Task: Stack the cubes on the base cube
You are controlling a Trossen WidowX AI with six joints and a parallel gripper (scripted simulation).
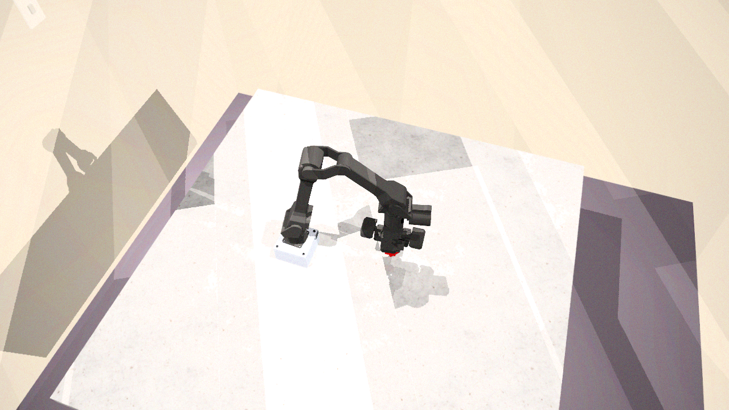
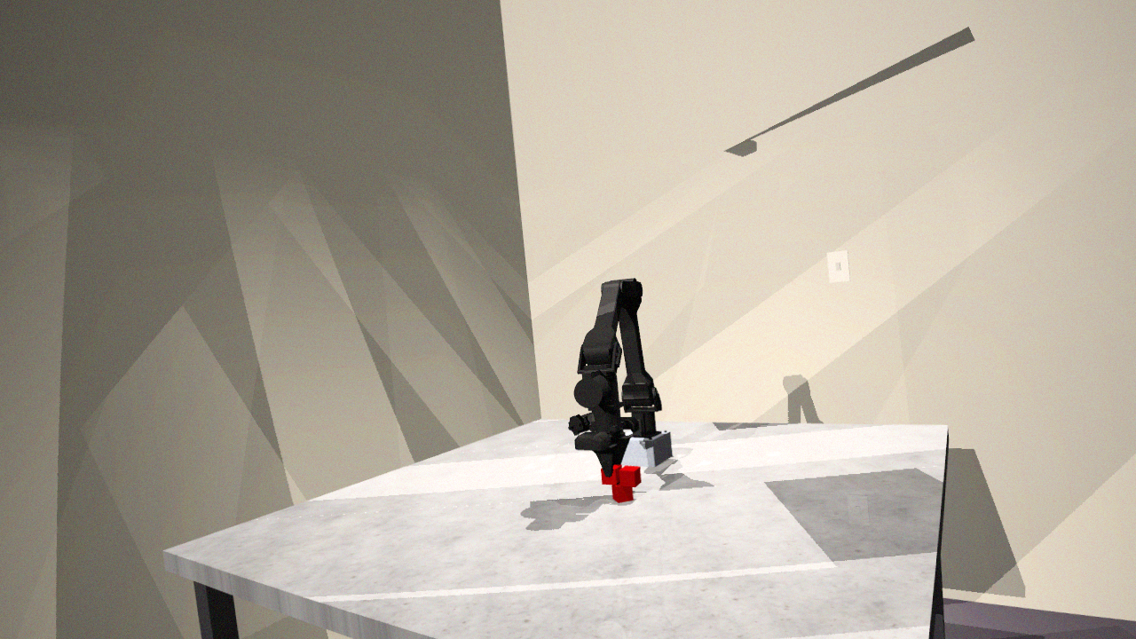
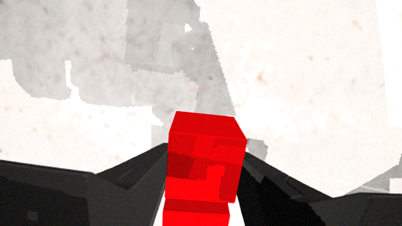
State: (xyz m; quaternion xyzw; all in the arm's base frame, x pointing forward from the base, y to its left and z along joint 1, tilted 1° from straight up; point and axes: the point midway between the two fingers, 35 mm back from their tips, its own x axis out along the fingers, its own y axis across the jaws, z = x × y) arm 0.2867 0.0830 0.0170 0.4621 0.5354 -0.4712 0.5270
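The red cube lies 40 mm to the left of my gripper tip.
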